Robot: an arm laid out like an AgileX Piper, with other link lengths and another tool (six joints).
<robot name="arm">
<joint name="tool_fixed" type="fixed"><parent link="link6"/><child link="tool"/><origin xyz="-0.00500 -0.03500 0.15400" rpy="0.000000 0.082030 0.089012"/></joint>
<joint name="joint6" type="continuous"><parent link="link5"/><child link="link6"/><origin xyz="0.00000 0.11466 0.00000" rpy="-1.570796 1.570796 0.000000"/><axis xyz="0 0 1"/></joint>
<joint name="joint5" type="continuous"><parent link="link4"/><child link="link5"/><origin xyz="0.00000 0.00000 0.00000" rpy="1.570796 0.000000 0.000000"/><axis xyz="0 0 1"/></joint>
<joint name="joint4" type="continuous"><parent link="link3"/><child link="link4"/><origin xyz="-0.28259 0.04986 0.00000" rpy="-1.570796 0.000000 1.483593"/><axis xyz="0 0 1"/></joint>
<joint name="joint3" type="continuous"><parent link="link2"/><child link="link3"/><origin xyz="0.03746 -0.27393 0.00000" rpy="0.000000 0.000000 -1.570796"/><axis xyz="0 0 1"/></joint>
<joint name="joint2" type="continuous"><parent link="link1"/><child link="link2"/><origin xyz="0.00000 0.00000 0.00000" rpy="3.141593 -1.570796 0.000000"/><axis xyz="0 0 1"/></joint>
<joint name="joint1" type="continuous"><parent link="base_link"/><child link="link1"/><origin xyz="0.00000 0.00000 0.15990" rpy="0.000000 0.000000 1.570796"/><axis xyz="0 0 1"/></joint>
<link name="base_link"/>
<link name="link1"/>
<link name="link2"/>
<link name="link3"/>
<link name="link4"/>
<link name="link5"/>
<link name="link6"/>
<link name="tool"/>
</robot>
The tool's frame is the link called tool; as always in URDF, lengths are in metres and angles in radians. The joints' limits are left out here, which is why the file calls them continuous.
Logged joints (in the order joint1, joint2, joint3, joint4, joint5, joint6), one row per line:
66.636 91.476 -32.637 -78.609 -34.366 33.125
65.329 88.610 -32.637 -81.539 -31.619 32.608
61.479 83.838 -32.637 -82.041 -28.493 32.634
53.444 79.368 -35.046 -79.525 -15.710 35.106
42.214 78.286 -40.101 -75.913 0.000 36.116
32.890 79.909 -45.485 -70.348 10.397 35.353
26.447 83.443 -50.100 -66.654 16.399 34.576
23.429 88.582 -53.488 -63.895 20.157 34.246
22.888 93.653 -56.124 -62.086 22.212 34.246
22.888 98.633 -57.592 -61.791 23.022 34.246
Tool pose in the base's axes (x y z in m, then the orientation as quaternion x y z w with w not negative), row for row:
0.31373 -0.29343 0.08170 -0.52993 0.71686 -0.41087 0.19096
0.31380 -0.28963 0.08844 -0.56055 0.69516 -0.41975 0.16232
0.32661 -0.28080 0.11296 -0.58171 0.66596 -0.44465 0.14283
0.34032 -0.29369 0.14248 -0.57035 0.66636 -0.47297 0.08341
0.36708 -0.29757 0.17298 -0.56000 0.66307 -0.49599 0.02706
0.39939 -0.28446 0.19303 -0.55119 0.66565 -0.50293 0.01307
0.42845 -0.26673 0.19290 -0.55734 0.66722 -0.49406 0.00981
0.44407 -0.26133 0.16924 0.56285 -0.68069 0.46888 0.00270
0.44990 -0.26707 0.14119 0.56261 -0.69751 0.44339 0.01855
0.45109 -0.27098 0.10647 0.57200 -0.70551 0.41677 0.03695
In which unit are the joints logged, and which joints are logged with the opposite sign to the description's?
The joints are logged in degrees. Opposite sign: joint1.
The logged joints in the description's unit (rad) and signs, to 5 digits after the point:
-1.16302 1.59656 -0.56962 -1.37199 -0.59980 0.57814
-1.14021 1.54654 -0.56962 -1.42312 -0.55186 0.56912
-1.07301 1.46325 -0.56962 -1.43189 -0.49730 0.56957
-0.93277 1.38523 -0.61167 -1.38797 -0.27419 0.61272
-0.73677 1.36635 -0.69989 -1.32493 0.00000 0.63034
-0.57404 1.39468 -0.79386 -1.22780 0.18146 0.61703
-0.46159 1.45636 -0.87441 -1.16333 0.28622 0.60347
-0.40891 1.54605 -0.93354 -1.11518 0.35181 0.59771
-0.39947 1.63455 -0.97955 -1.08361 0.38767 0.59771
-0.39947 1.72147 -1.00517 -1.07846 0.40181 0.59771

